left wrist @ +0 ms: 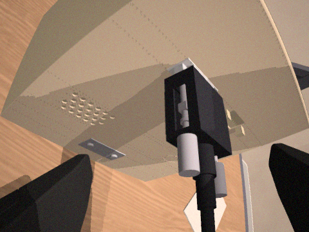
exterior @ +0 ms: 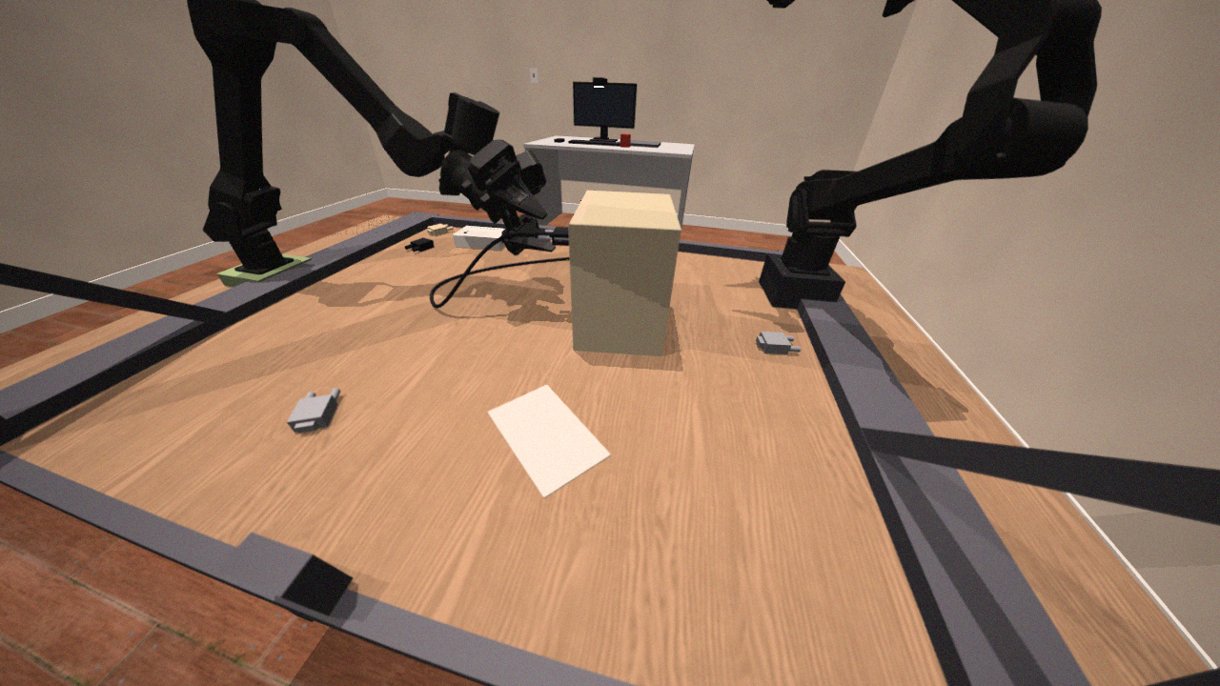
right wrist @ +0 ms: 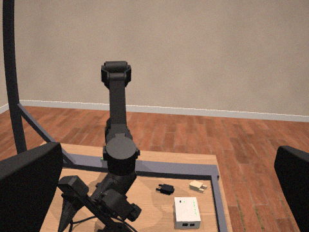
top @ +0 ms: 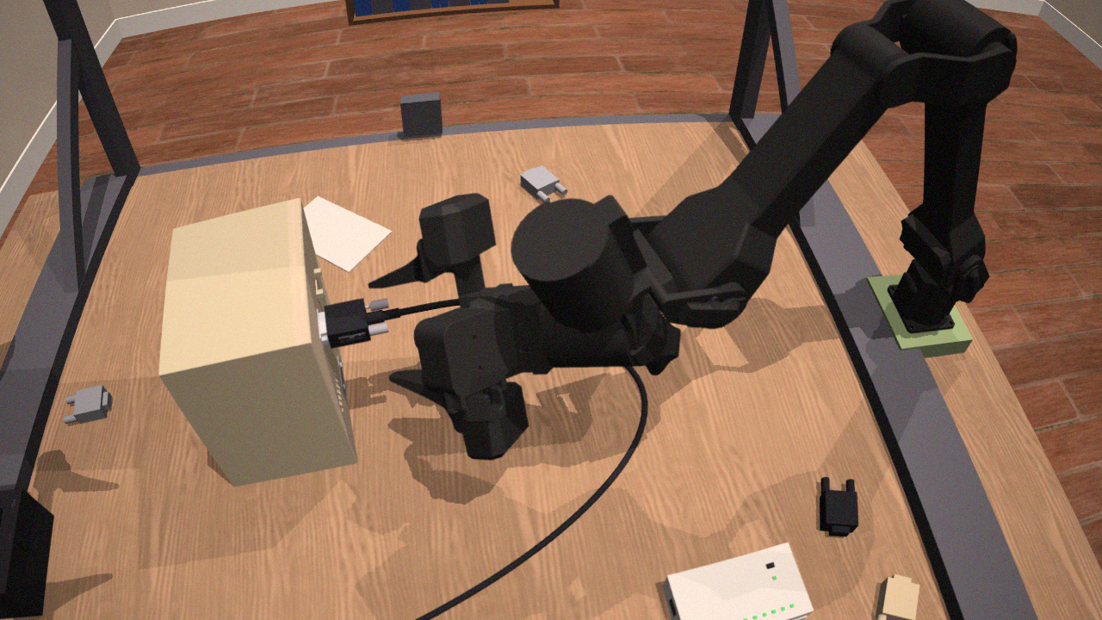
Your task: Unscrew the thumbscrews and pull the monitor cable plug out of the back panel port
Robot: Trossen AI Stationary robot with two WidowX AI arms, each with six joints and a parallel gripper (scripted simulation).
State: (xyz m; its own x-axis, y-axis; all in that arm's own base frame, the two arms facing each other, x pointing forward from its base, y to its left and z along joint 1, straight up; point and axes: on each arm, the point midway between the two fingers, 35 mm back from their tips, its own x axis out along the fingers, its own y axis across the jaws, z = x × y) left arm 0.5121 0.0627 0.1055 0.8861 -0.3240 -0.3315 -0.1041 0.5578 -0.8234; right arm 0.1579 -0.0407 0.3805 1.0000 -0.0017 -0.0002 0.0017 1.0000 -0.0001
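Right now the black monitor plug is 30 mm behind my left hand, 40 mm to the right of it and 10 mm below it. Also, from my left hand: white device: 250 mm ahead, 170 mm to the left, 110 mm below; white sheet: 280 mm behind, 60 mm to the right, 130 mm below; beige box: 60 mm behind, 130 mm to the right, 40 mm below.
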